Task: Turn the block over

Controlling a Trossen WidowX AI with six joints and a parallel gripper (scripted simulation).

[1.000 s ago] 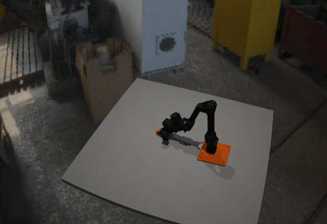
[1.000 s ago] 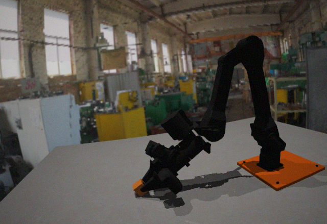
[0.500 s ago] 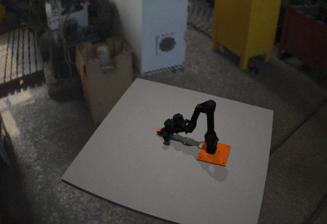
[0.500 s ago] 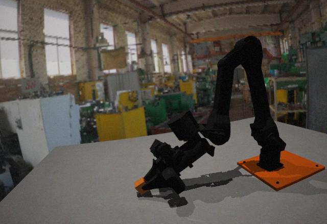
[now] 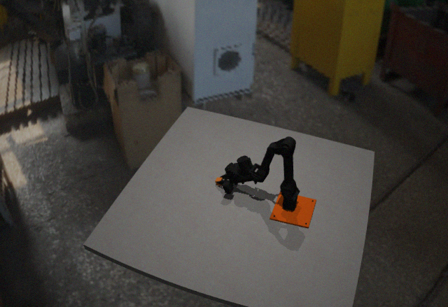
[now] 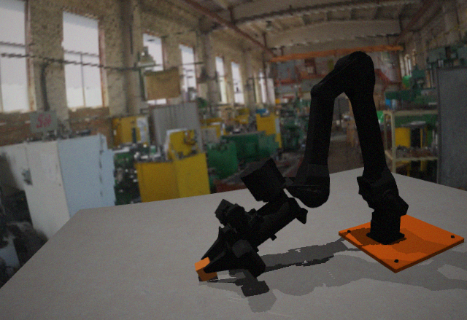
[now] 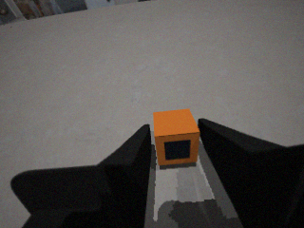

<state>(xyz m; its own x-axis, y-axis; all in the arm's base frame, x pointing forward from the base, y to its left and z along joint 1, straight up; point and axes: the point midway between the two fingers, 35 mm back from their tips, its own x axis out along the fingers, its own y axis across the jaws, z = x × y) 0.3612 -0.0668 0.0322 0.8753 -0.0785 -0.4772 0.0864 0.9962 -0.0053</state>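
Right now the orange block is 10 mm behind my gripper tip.
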